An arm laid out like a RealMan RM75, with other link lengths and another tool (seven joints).
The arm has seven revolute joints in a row. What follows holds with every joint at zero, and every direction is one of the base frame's. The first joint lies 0.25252 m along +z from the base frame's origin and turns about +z. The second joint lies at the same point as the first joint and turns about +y. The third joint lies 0.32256 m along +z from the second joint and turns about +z. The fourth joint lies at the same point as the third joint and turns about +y. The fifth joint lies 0.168 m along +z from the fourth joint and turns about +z. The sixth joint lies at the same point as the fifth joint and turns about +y. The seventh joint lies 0.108 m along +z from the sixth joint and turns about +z. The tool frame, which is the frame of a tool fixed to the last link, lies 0.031 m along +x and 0.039 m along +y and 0.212 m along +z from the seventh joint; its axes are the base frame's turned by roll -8.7, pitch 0 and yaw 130.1 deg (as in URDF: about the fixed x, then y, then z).
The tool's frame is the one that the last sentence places.
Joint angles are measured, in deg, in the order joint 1, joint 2, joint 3, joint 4, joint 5, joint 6, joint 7. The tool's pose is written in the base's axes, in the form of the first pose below.
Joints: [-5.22, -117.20, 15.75, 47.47, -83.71, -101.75, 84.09]
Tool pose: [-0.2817 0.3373 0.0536 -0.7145 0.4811 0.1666 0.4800]
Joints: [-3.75, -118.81, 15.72, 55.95, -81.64, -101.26, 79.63]
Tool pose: [-0.2888 0.3330 0.0484 -0.7256 0.4811 0.1920 0.4530]
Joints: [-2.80, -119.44, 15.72, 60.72, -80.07, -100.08, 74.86]
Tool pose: [-0.3003 0.3333 0.0493 -0.7437 0.4620 0.2055 0.4374]
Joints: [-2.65, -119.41, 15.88, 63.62, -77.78, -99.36, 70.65]
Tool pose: [-0.3106 0.3351 0.0472 -0.7631 0.4453 0.2097 0.4190]
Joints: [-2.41, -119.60, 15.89, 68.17, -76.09, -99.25, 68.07]
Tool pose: [-0.3156 0.3349 0.0480 -0.7671 0.4460 0.2280 0.4008]
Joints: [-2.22, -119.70, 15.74, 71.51, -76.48, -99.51, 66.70]
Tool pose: [-0.3125 0.3350 0.0551 -0.7604 0.4524 0.2411 0.3988]
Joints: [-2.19, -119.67, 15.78, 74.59, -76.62, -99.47, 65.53]
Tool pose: [-0.3102 0.3363 0.0612 -0.7537 0.4594 0.2552 0.3946]
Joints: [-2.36, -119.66, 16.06, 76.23, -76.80, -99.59, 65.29]
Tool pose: [-0.3060 0.3374 0.0627 -0.7475 0.4688 0.2612 0.3914]
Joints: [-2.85, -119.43, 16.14, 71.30, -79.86, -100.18, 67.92]
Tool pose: [-0.2932 0.3380 0.0648 -0.7381 0.4746 0.2340 0.4186]
